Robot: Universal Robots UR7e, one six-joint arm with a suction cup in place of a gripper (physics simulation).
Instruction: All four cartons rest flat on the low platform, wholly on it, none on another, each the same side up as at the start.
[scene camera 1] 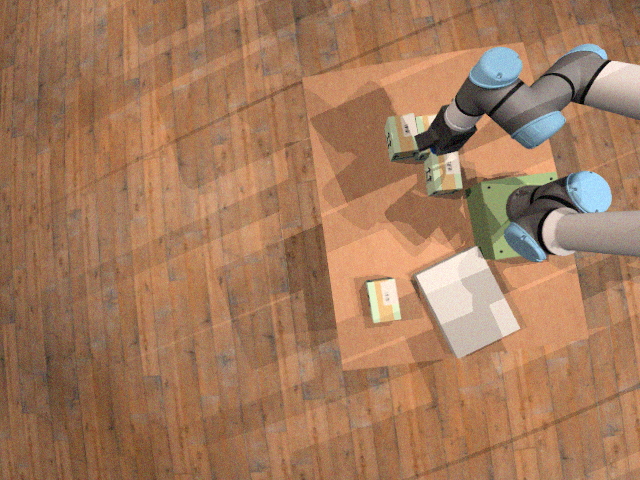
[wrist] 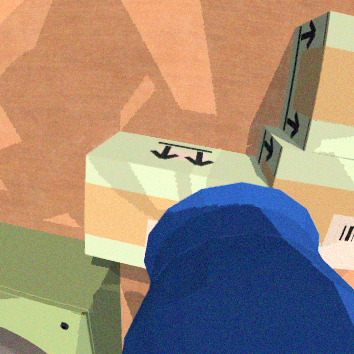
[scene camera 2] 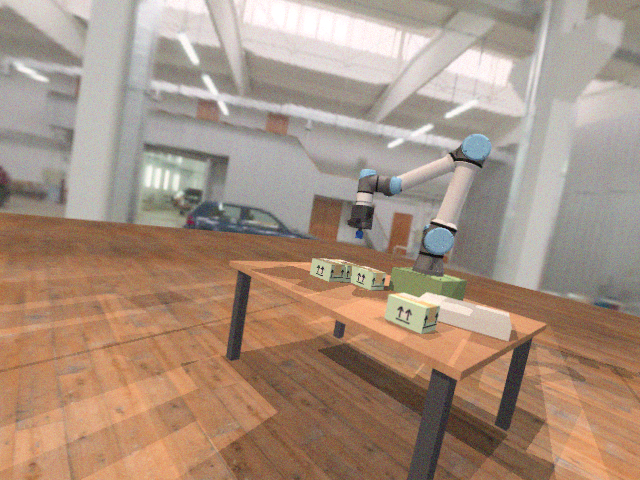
My suction cup holds nothing. Also in view: a low white platform.
